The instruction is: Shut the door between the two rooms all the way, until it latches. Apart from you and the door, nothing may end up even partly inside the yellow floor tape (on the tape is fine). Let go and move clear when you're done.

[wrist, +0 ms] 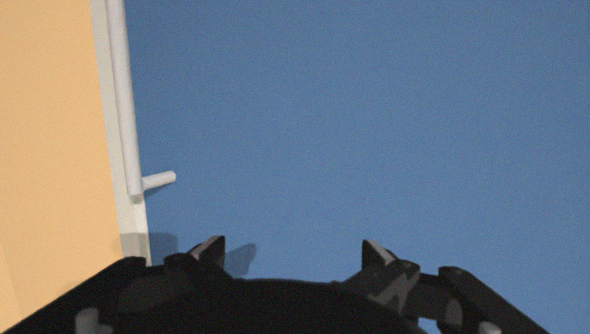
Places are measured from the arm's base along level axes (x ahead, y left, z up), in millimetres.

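Pixels of known places: gripper, between the fingertips: (pixel 293 253).
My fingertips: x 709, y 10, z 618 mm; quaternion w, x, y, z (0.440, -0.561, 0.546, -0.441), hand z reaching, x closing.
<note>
Behind a point stands the place of what it marks.
The blue door (pixel 360 125) @[x 828, y -51, z 692 mm] fills the middle and right of the wrist view. Its left edge runs along the pale door frame, with no gap that I can make out. Whether it is latched cannot be seen. The light grey bar handle (pixel 125 100) @[x 874, y 227, z 710 mm] stands upright at the door's left edge, with its short lower post reaching to the door face. My gripper (pixel 293 253) @[x 709, y 10, z 618 mm] is open and empty at the bottom of the view, in front of the door and lower right of the handle. The fingers do not hold the handle. The yellow floor tape does not show.
The pale door frame (pixel 127 215) @[x 964, y 314, z 513 mm] runs up the left side, beside and behind the handle. A tan wall (pixel 50 125) @[x 1077, y 552, z 658 mm] lies left of it. A shadow of the gripper falls on the door near the left finger. The floor does not show.
</note>
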